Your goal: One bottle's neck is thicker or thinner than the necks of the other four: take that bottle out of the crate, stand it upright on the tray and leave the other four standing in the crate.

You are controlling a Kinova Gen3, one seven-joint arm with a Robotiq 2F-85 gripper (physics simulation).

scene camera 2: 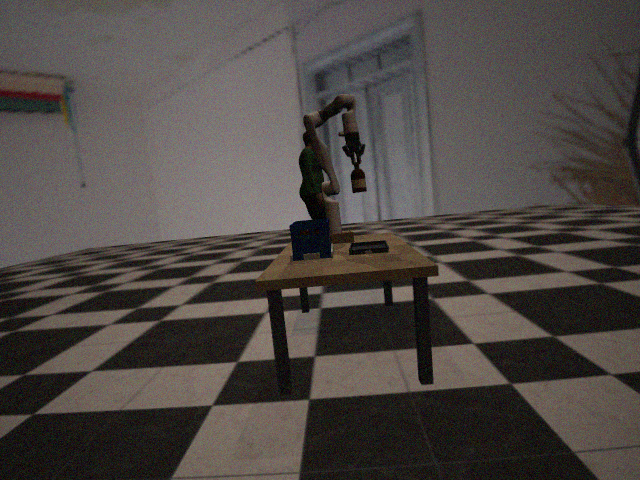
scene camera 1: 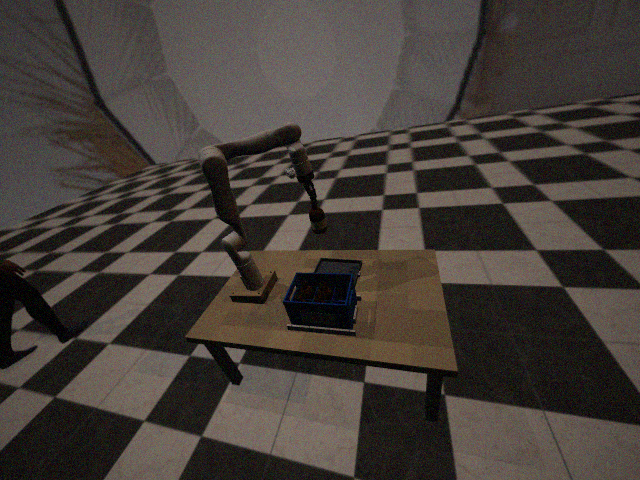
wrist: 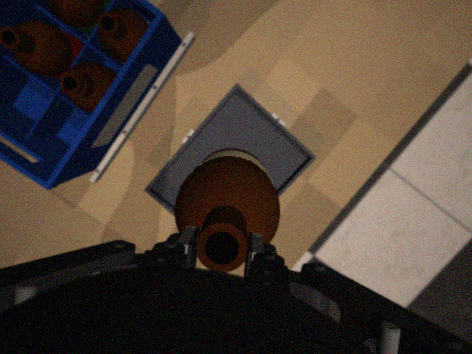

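Seen in the pictures: gripper, fingertip midpoint: (scene camera 2: 356,164) (scene camera 1: 314,203) (wrist: 222,247); arm's base, origin of the base link: (scene camera 2: 334,233) (scene camera 1: 256,284).
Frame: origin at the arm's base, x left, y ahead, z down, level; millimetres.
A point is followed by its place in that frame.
My gripper (scene camera 1: 314,200) {y 400, x 76, z -386 mm} (scene camera 2: 355,159) {y 400, x 76, z -386 mm} (wrist: 222,247) {y 400, x 76, z -386 mm} is shut on the neck of a brown bottle (scene camera 1: 318,221) {y 404, x 40, z -312 mm} (scene camera 2: 358,180) {y 433, x 68, z -303 mm} (wrist: 227,190) {y 377, x 67, z -359 mm} with a pale label. The bottle hangs close to upright, high above the table; in the wrist view it covers part of the grey tray (scene camera 1: 338,267) {y 444, x 133, z 53 mm} (scene camera 2: 368,244) {y 320, x 124, z 48 mm} (wrist: 240,117) {y 336, x 66, z 53 mm}. The blue crate (scene camera 1: 320,313) {y 384, x -286, z -57 mm} (scene camera 2: 310,239) {y 516, x -218, z -40 mm} (wrist: 105,105) {y 398, x -102, z -114 mm} stands beside the tray. In the wrist view several brown bottles stand in its compartments, among them one bottle (wrist: 90,87) {y 389, x -139, z -82 mm} near the side wall and another bottle (wrist: 125,35) {y 306, x -125, z -73 mm}. Their necks are dark and hard to compare.
The wooden table (scene camera 1: 408,310) {y 755, x -211, z 59 mm} (scene camera 2: 356,268) {y 859, x -83, z 58 mm} (wrist: 390,45) {y 113, x 246, z 58 mm} carries the crate, the tray and the arm's base block (scene camera 1: 253,294) {y 5, x -74, z 0 mm} (scene camera 2: 342,236) {y 74, x 32, z 17 mm}. A pale rail (wrist: 145,105) {y 389, x -90, z 29 mm} runs along the crate's foot on the tray side. A person in green (scene camera 2: 310,173) stands behind the arm.
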